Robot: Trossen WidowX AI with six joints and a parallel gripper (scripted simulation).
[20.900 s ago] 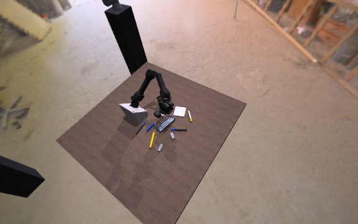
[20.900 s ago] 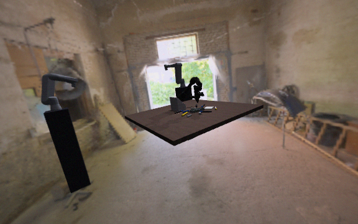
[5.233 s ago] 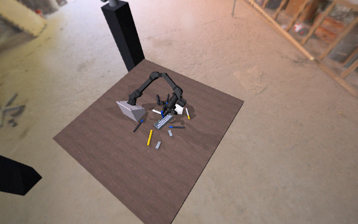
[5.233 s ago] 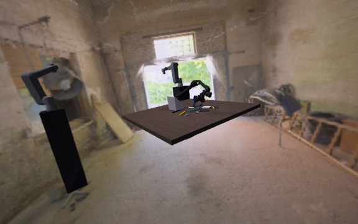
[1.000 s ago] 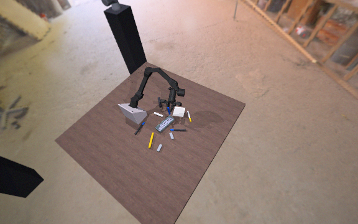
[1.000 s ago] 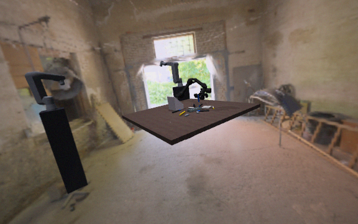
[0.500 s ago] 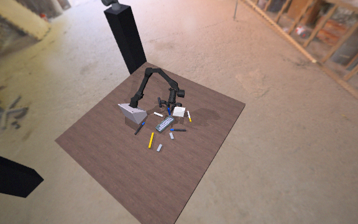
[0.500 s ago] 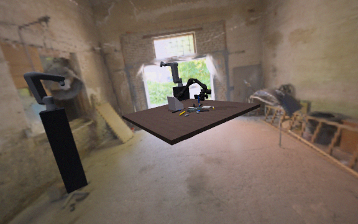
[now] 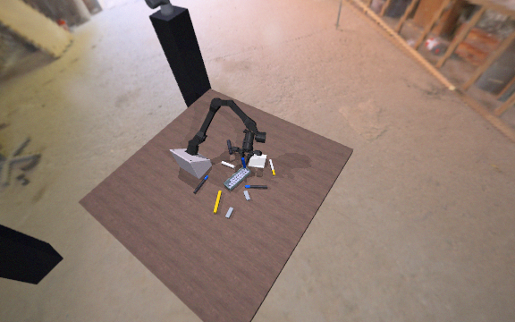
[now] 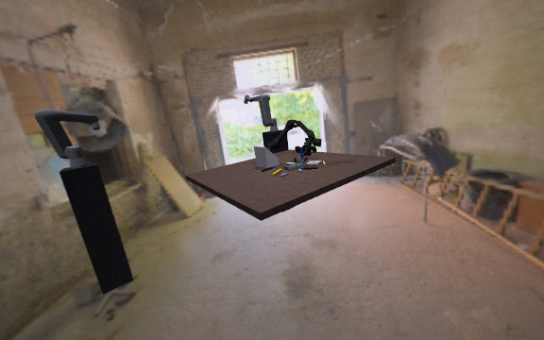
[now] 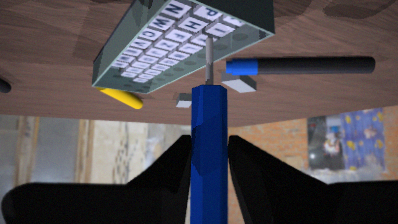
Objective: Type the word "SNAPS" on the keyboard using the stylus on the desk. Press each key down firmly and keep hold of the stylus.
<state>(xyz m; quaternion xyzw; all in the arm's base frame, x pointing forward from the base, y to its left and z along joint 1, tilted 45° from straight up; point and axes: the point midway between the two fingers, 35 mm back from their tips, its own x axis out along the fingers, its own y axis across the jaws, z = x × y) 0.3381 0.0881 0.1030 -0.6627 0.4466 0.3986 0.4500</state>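
The white pad lies 11 cm to the left of my gripper tip, 8 cm below it and 2 cm ahead of it.
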